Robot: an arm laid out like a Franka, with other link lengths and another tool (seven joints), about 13 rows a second.
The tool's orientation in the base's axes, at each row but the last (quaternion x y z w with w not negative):
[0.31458, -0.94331, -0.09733, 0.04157]
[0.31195, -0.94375, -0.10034, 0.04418]
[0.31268, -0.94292, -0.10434, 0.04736]
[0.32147, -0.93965, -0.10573, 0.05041]
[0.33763, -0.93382, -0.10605, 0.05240]
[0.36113, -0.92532, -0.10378, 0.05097]
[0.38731, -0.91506, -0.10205, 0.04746]
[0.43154, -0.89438, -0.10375, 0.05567]
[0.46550, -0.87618, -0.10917, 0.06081]
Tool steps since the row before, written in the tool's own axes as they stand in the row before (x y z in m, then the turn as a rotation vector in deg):
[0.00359, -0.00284, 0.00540, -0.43, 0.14, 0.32]
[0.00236, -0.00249, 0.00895, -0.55, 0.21, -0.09]
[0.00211, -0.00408, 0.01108, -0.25, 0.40, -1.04]
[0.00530, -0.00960, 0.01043, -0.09, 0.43, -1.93]
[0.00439, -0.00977, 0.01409, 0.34, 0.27, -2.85]
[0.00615, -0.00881, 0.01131, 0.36, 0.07, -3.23]
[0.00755, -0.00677, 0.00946, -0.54, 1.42, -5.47]
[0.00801, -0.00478, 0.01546, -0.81, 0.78, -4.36]
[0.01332, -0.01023, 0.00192, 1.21, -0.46, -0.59]
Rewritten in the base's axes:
[-0.00196, -0.00353, -0.00581, 0.22, 0.42, -0.29]
[-0.00175, -0.00192, -0.00923, 0.33, 0.48, 0.12]
[-0.00104, -0.00261, -0.01166, 0.13, 0.29, 1.10]
[-0.00018, -0.00893, -0.01222, 0.13, 0.07, 1.97]
[0.00030, -0.00785, -0.01586, 0.06, -0.48, 2.84]
[-0.00063, -0.00874, -0.01290, 0.24, -0.70, 3.17]
[-0.00209, -0.00860, -0.01067, 0.29, 0.53, 5.64]
[-0.00427, -0.00705, -0.01607, 0.73, 0.51, 4.41]
[0.00036, -0.01634, -0.00433, -0.18, -1.33, 0.46]

